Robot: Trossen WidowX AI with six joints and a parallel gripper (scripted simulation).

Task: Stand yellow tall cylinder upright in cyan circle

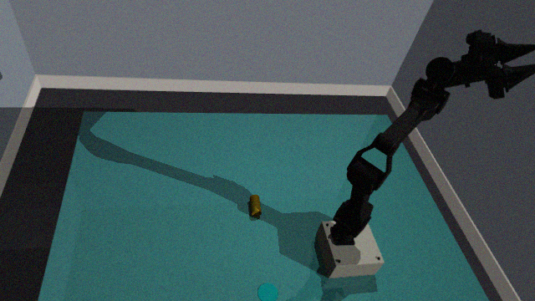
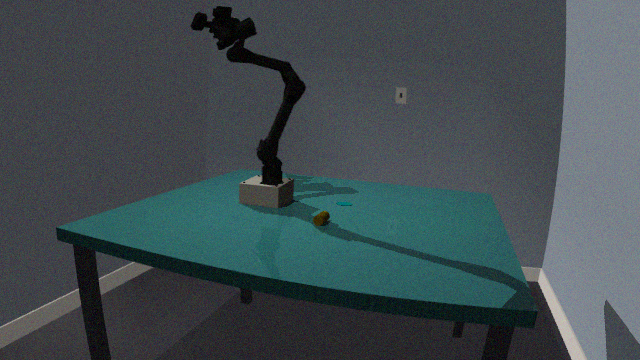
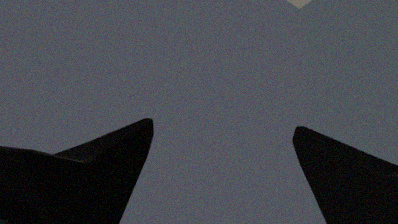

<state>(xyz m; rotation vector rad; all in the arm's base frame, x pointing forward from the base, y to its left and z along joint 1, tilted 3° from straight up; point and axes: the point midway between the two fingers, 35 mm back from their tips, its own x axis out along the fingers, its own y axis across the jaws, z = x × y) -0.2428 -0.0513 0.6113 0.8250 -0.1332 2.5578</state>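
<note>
Now: the yellow tall cylinder 520 mm ahead of my gripper tip, 100 mm to the right of it and 690 mm below it. Also, from my gripper tip: cyan circle: 510 mm ahead, 200 mm to the left, 700 mm below.
</note>
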